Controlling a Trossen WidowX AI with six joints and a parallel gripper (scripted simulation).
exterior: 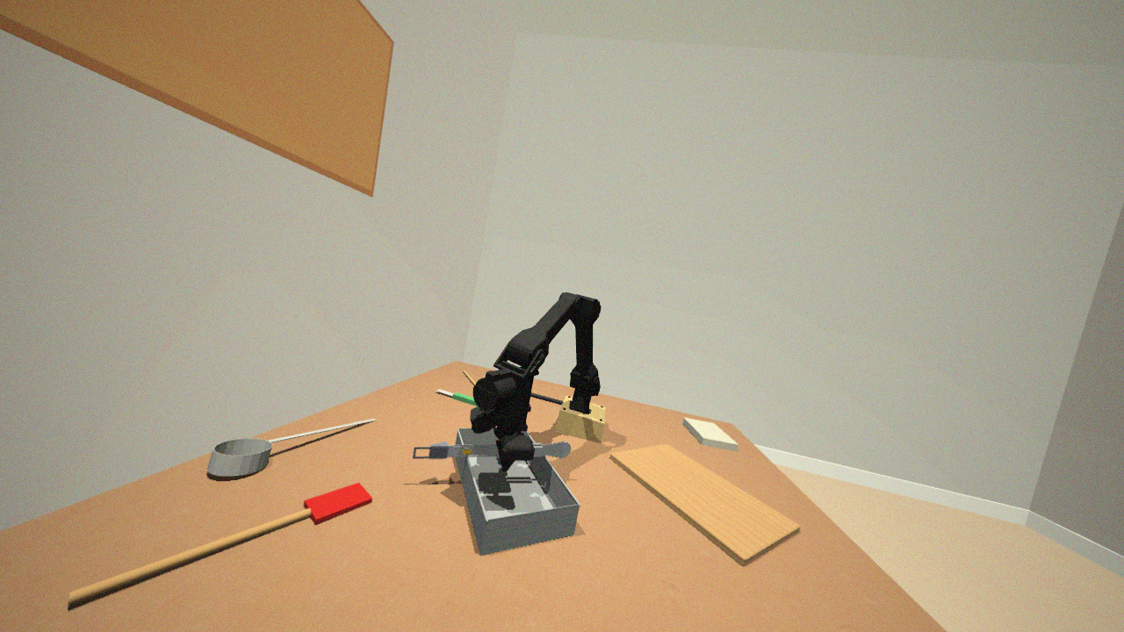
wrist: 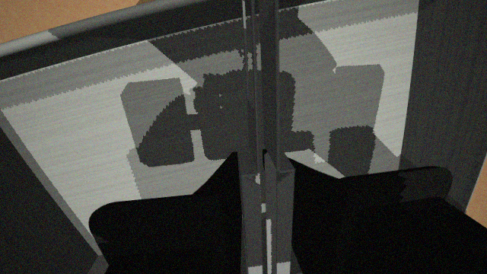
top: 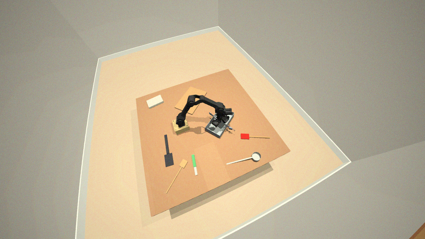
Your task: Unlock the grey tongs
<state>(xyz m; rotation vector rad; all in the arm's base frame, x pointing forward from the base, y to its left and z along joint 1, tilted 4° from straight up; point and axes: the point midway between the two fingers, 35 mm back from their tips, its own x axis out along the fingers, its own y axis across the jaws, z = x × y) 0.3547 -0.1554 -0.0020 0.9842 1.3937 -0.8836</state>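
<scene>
Right now my gripper tip is 10 mm short of the grey roasting tin and 10 mm to the right of it. The rest, counted from my gripper tip: wooden board (130 mm behind, 450 mm to the left, 30 mm below); black spatula (580 mm behind, 20 mm to the right, 30 mm below); red spatula (200 mm ahead, 280 mm to the right, 30 mm below).
</scene>
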